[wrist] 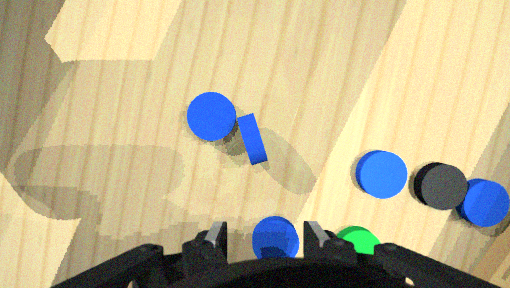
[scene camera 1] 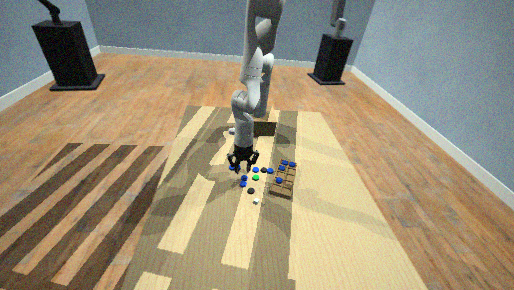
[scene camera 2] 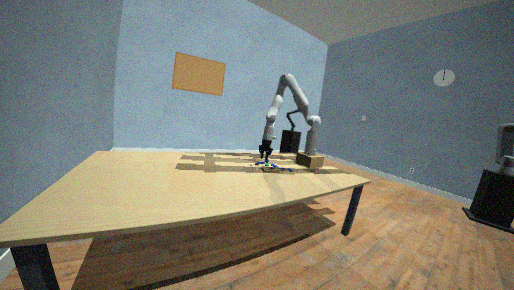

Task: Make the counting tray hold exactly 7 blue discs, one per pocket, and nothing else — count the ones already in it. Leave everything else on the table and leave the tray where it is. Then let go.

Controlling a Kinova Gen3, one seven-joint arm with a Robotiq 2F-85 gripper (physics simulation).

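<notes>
The wooden counting tray [scene camera 1: 280, 193] [scene camera 2: 277, 170] lies right of the arm and holds several blue discs, such as one blue disc [scene camera 1: 279, 179]. My gripper [scene camera 1: 242, 169] [scene camera 2: 265, 157] [wrist: 265, 239] is open, with nothing held. It hangs low over the loose discs left of the tray. In the wrist view a blue disc [wrist: 275, 236] [scene camera 1: 244, 177] lies on the table in the gap between my fingers. Further blue discs lie around: one flat blue disc [wrist: 211, 116], one blue disc on edge [wrist: 252, 139] against it, and two more, a blue disc [wrist: 382, 174] and a blue disc [wrist: 486, 202].
A green disc [wrist: 358, 239] [scene camera 1: 255, 176] lies just right of my fingers. A black disc [wrist: 442, 186] [scene camera 1: 263, 169] sits between two blue ones, and another black disc [scene camera 1: 250, 190] and a small white cube [scene camera 1: 256, 201] lie nearer the front. The arm's base block [scene camera 2: 309, 159] stands behind the tray.
</notes>
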